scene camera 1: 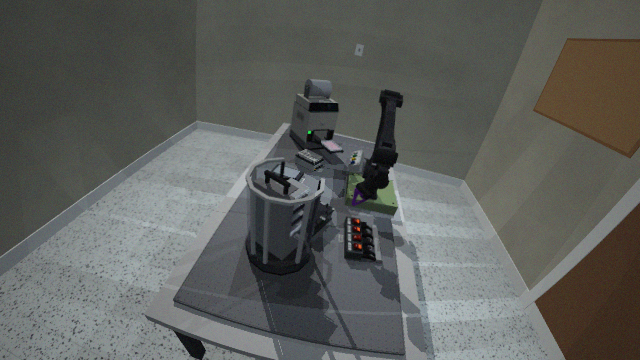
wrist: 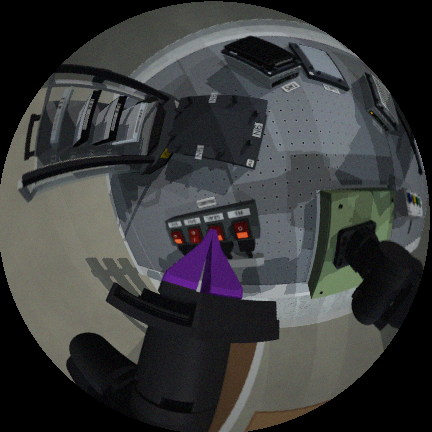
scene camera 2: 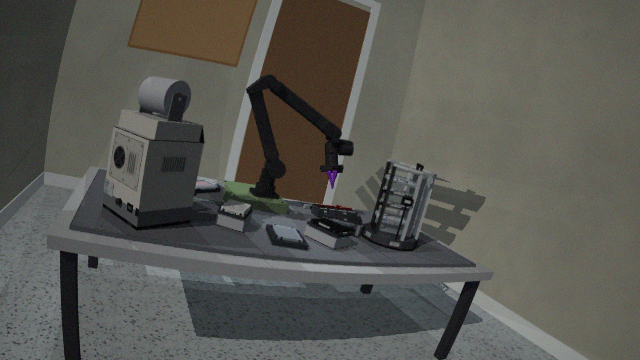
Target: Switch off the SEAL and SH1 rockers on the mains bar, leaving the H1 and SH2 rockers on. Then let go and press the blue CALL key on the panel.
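Places are measured from the arm's base along level axes (x ahead, y left, z up), in millimetres.
Where they show: gripper, fingertip midpoint: (scene camera 1: 352, 205) (wrist: 211, 232) (scene camera 2: 332, 188); arm's base at its link origin: (wrist: 354, 242) (scene camera 2: 263, 194).
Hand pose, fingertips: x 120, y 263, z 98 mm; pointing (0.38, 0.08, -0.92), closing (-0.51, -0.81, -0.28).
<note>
Each offset is from my fingertips to the top centre of the thing.
The dark mains bar (scene camera 1: 351, 256) (scene camera 2: 340, 214) (wrist: 254, 220) lies on the table with four red rockers in a row. In the wrist view, the H1 rocker @[40 mm back, 9 mm right, 85 mm down] (wrist: 241, 230) and the SH2 rocker @[38 mm back, 141 mm left, 85 mm down] (wrist: 177, 237) glow orange. The SH1 rocker @[39 mm back, 91 mm left, 84 mm down] (wrist: 194, 234) shows no orange glow. The SEAL rocker @[39 mm back, 41 mm left, 85 mm down] (wrist: 219, 234) glows orange and is partly hidden by the fingertips. My gripper (scene camera 1: 354, 203) (scene camera 2: 332, 186) (wrist: 211, 232) has purple fingers, is shut and empty, and hangs above the bar, clear of it. The small light panel @[82 mm back, 585 mm right, 54 mm down] (scene camera 1: 354, 167) (wrist: 415, 211) bears coloured keys, among them the blue CALL key @[46 mm back, 516 mm right, 63 mm down] (scene camera 1: 353, 161) (wrist: 410, 197).
The green base block (scene camera 1: 385, 202) (scene camera 2: 240, 195) (wrist: 320, 250) carries my arm beside the bar. A tall round rack @[267 mm ahead, 175 mm left, 212 mm up] (scene camera 1: 266, 230) stands across from the bar. A beige machine @[239 mm ahead, 845 mm right, 318 mm up] (scene camera 1: 302, 122) (scene camera 2: 167, 185) stands at the table's far end in scene camera 1. Low devices lie along the other long edge.
</note>
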